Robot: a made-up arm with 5 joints.
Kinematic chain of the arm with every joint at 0, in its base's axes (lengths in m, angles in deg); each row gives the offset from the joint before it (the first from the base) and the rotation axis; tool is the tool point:
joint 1: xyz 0 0 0.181 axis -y
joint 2: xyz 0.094 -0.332 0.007 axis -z
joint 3: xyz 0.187 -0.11 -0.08 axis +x
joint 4: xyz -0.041 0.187 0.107 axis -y
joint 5: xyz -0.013 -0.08 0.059 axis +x
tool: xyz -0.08 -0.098 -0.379
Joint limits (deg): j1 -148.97..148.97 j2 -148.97..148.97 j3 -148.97..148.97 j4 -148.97..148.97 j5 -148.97..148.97
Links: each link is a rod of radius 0.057 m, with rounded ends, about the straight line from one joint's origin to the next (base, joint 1, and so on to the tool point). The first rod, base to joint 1, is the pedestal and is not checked.
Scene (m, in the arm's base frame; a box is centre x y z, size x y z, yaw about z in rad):
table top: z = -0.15
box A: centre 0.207 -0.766 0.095 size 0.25 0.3 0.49 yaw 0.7
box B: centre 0.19 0.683 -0.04 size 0.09 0.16 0.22 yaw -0
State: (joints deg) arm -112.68 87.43 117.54 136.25 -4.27
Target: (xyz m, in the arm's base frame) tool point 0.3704 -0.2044 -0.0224
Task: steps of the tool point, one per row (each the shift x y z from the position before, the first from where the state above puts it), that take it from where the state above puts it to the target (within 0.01 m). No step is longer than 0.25 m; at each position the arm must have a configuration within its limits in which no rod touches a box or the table.
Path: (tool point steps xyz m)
1: 0.1603 0.0390 0.0401
2: 0.1527 0.0807 -0.0134
3: 0.1217 0.1098 -0.0658
4: 0.0892 0.0961 -0.1458
5: 0.0157 0.1165 -0.1632
6: -0.0589 0.1288 -0.1454

